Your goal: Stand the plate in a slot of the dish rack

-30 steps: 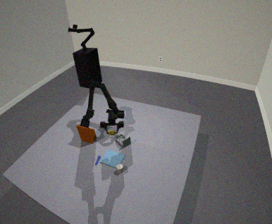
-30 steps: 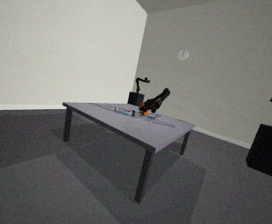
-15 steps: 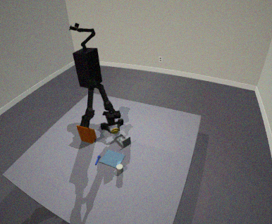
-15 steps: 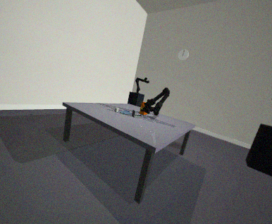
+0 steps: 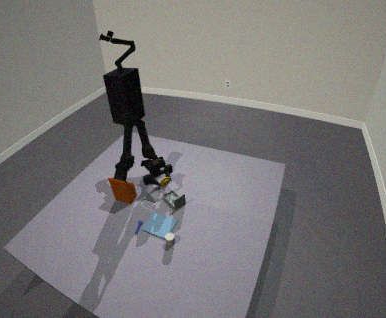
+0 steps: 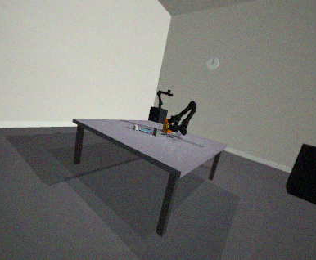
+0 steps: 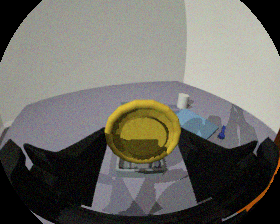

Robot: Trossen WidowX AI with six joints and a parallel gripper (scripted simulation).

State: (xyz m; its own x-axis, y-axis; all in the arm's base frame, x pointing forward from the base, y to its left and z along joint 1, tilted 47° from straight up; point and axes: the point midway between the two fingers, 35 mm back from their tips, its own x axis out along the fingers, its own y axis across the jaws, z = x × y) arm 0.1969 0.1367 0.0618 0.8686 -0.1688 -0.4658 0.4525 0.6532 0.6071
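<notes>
Right now the grey dish rack is 70 mm below my gripper tip, 60 mm ahead of it and 30 mm to the right of it. Round my gripper tip: blue cloth 220 mm to the right, 90 mm below, 70 mm ahead; yellow plate 10 mm behind; blue spoon 270 mm to the right, 90 mm below, 30 mm behind.
</notes>
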